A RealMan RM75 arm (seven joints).
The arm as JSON. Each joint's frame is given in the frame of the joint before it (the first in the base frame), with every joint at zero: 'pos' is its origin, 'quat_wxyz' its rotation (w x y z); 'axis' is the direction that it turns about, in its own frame. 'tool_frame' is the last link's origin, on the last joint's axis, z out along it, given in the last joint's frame.
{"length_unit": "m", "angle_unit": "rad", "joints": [
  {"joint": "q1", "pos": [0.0, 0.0, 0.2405], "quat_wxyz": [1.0, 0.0, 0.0, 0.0], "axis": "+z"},
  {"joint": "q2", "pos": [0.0, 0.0, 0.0], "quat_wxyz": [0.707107, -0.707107, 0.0, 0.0], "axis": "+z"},
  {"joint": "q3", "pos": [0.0, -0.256, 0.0], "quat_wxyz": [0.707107, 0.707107, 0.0, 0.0], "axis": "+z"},
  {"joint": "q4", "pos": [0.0, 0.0, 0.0], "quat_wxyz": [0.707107, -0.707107, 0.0, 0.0], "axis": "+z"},
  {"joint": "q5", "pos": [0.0, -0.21, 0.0], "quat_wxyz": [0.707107, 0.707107, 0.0, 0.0], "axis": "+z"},
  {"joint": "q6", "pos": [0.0, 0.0, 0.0], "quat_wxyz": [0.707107, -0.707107, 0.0, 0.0], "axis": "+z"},
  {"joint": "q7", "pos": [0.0, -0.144, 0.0], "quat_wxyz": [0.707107, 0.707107, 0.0, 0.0], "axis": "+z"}
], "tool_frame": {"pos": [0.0, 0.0, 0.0], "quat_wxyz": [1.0, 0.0, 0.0, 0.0]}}
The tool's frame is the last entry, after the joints.
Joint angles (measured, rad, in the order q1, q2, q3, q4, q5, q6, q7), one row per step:
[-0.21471, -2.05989, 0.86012, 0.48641, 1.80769, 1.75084, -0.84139]
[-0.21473, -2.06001, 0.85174, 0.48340, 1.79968, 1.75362, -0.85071]
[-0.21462, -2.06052, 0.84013, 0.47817, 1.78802, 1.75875, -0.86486]
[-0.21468, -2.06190, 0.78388, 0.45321, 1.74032, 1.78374, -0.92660]
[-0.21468, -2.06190, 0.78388, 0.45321, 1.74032, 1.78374, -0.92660]
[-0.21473, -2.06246, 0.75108, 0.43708, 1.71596, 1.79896, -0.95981]
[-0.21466, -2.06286, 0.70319, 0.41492, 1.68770, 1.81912, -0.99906]
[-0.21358, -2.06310, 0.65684, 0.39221, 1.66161, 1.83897, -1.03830]
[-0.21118, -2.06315, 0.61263, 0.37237, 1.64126, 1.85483, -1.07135]
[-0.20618, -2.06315, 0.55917, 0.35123, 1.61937, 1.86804, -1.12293]
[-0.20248, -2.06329, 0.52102, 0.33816, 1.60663, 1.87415, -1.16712]
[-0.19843, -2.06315, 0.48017, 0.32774, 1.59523, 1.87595, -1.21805]
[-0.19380, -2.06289, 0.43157, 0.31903, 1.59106, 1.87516, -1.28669]
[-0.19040, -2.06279, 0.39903, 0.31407, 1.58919, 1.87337, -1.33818]
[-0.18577, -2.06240, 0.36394, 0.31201, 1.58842, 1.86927, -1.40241]
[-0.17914, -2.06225, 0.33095, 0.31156, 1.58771, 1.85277, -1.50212]
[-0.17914, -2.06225, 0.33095, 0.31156, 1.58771, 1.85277, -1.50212]
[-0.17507, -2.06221, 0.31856, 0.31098, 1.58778, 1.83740, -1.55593]
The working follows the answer.
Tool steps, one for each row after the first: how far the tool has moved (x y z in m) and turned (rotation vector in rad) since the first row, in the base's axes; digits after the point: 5 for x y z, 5 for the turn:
[0.00030, 0.00085, 0.00130, 0.00617, -0.01258, 0.01279]
[0.00089, 0.00177, 0.00298, 0.01340, -0.03271, 0.03145]
[0.00280, 0.00537, 0.01119, 0.04527, -0.12424, 0.11055]
[0.00280, 0.00537, 0.01119, 0.04527, -0.12424, 0.11055]
[0.00351, 0.00675, 0.01582, 0.06171, -0.17730, 0.15195]
[0.00374, 0.00817, 0.02232, 0.08686, -0.24627, 0.20223]
[0.00349, 0.00875, 0.02854, 0.10921, -0.31506, 0.24973]
[0.00237, 0.00872, 0.03428, 0.13194, -0.37435, 0.29107]
[-0.00027, 0.00828, 0.04113, 0.15371, -0.44573, 0.34932]
[-0.00261, 0.00794, 0.04582, 0.16392, -0.49691, 0.39423]
[-0.00581, 0.00787, 0.05100, 0.17366, -0.54861, 0.44373]
[-0.01000, 0.00745, 0.05649, 0.17406, -0.60743, 0.50462]
[-0.01303, 0.00701, 0.06010, 0.17048, -0.64958, 0.54767]
[-0.01686, 0.00637, 0.06437, 0.16213, -0.69686, 0.59825]
[-0.02245, 0.00583, 0.06805, 0.13335, -0.75862, 0.67735]
[-0.02245, 0.00583, 0.06805, 0.13335, -0.75862, 0.67735]
[-0.02598, 0.00564, 0.06898, 0.11513, -0.78863, 0.72476]

Tool pose at each row, in the base's axes (x y z in m, rotation vector in rad; rounded; the steps above come from the unrounded poses):
[-0.31543, 0.20473, -0.02307, -2.73812, -0.34421, -0.90040]
[-0.31513, 0.20559, -0.02176, -2.72264, -0.36027, -0.91427]
[-0.31454, 0.20650, -0.02009, -2.70073, -0.38481, -0.93685]
[-0.31262, 0.21011, -0.01187, -2.60005, -0.48688, -1.03747]
[-0.31262, 0.21011, -0.01187, -2.60005, -0.48688, -1.03747]
[-0.31192, 0.21148, -0.00725, -2.54247, -0.53972, -1.09466]
[-0.31169, 0.21291, -0.00075, -2.46309, -0.59996, -1.16680]
[-0.31194, 0.21348, 0.00548, -2.38450, -0.65648, -1.23689]
[-0.31306, 0.21345, 0.01121, -2.31138, -0.70211, -1.29410]
[-0.31569, 0.21302, 0.01807, -2.22067, -0.76868, -1.35802]
[-0.31804, 0.21268, 0.02275, -2.15615, -0.82201, -1.40172]
[-0.32124, 0.21260, 0.02793, -2.08722, -0.87967, -1.44266]
[-0.32543, 0.21219, 0.03342, -2.01163, -0.95559, -1.48768]
[-0.32845, 0.21175, 0.03704, -1.95872, -1.01075, -1.51963]
[-0.33229, 0.21110, 0.04130, -1.89899, -1.07692, -1.55417]
[-0.33788, 0.21057, 0.04498, -1.82079, -1.18785, -1.59572]
[-0.33788, 0.21057, 0.04498, -1.82079, -1.18785, -1.59572]
[-0.34141, 0.21037, 0.04591, -1.77729, -1.25330, -1.61174]

